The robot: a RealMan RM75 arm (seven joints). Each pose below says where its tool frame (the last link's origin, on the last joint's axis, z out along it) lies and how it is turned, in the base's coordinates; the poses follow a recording.
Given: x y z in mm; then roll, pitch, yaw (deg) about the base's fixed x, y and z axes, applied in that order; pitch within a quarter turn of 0, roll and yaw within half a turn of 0.
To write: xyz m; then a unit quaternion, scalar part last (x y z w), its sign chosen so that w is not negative. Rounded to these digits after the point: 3 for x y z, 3 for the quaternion.
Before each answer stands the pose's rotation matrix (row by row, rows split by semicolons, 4 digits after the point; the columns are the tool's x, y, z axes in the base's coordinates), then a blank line. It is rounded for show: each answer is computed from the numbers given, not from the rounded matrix.
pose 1, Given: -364 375 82 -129.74 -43.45 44.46
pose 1, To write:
0.5182 0.8252 -0.2248; 0.5085 -0.0859 0.8568; 0.6877 -0.5582 -0.4641

-0.364 0.375 0.082 -0.719 -0.464 -0.161 0.492
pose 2, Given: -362 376 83 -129.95 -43.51 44.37
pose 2, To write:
0.5184 0.8263 -0.2201; 0.5072 -0.0899 0.8571; 0.6885 -0.5560 -0.4657

-0.362 0.376 0.083 -0.720 -0.463 -0.163 0.491
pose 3, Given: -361 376 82 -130.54 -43.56 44.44
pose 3, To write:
0.5174 0.8290 -0.2123; 0.5074 -0.0974 0.8562; 0.6891 -0.5507 -0.4710

-0.361 0.376 0.082 -0.722 -0.463 -0.165 0.487
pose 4, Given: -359 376 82 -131.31 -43.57 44.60
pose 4, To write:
0.5159 0.8321 -0.2035; 0.5087 -0.1065 0.8543; 0.6892 -0.5442 -0.4783

-0.359 0.376 0.082 -0.725 -0.463 -0.168 0.482
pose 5, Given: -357 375 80 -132.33 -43.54 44.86
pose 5, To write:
0.5138 0.8360 -0.1927; 0.5113 -0.1181 0.8512; 0.6889 -0.5359 -0.4881

-0.357 0.375 0.080 -0.728 -0.463 -0.170 0.476
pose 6, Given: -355 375 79 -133.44 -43.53 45.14
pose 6, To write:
0.5114 0.8401 -0.1806; 0.5139 -0.1305 0.8479; 0.6887 -0.5264 -0.4985

-0.355 0.375 0.079 -0.732 -0.463 -0.174 0.470
